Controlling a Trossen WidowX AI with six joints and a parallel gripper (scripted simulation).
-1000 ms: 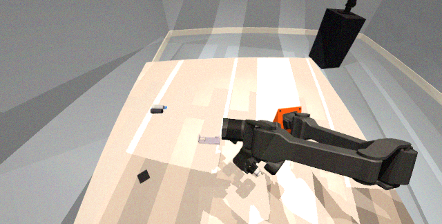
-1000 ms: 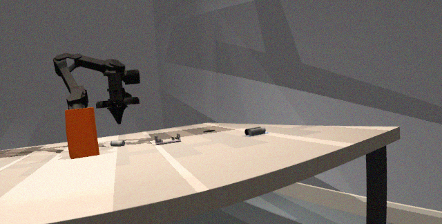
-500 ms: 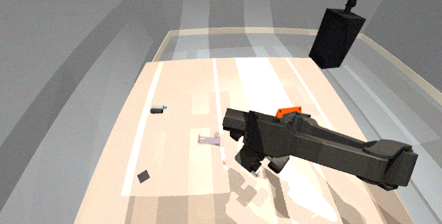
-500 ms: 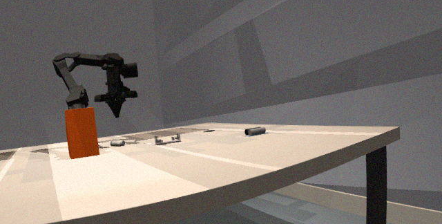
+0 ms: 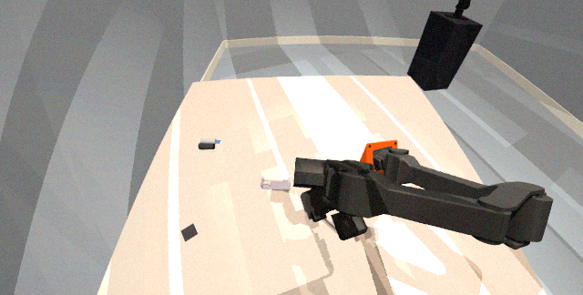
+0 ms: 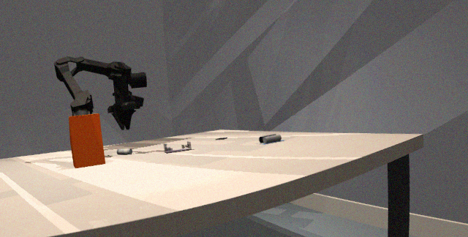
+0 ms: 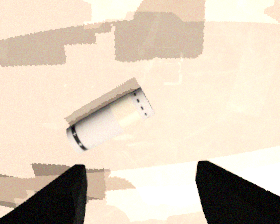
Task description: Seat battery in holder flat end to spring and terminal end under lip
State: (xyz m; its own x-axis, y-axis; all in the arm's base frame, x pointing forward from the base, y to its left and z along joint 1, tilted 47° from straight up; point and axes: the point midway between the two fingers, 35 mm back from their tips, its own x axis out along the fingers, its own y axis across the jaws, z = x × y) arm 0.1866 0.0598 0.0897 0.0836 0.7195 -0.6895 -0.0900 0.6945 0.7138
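The battery is 8 cm below my gripper tip, 1 cm to the left of it and 1 cm behind it.
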